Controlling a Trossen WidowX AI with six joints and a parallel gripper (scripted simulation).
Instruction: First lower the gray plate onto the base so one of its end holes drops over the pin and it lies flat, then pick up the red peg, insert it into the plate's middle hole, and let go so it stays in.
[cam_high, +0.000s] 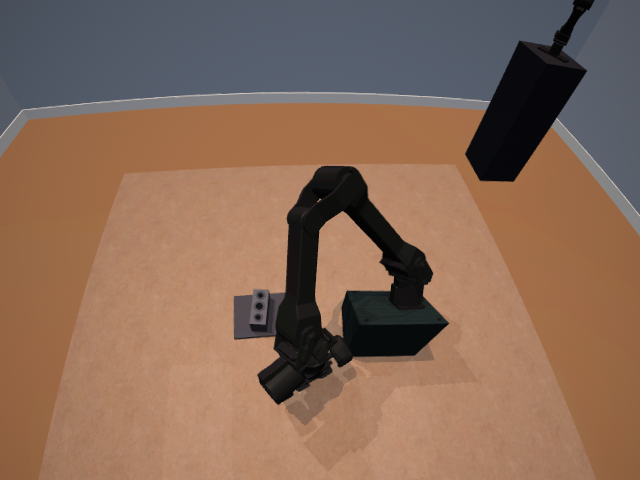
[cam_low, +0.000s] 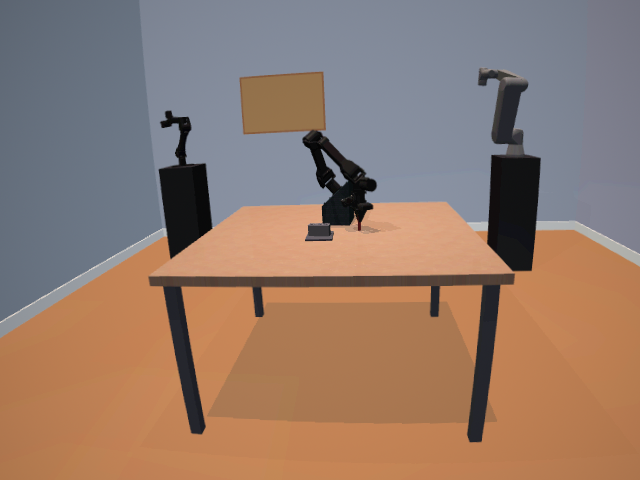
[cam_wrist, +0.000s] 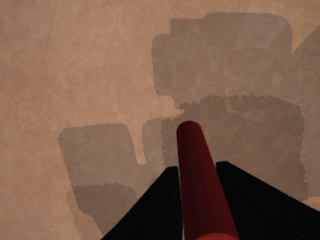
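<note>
My gripper tip is 110 mm short of the gray plate and 180 mm to the left of it. Also, from my gripper tip: dark square base: 110 mm ahead, 160 mm to the right, 30 mm below; then red peg: right at my gripper tip.
</note>
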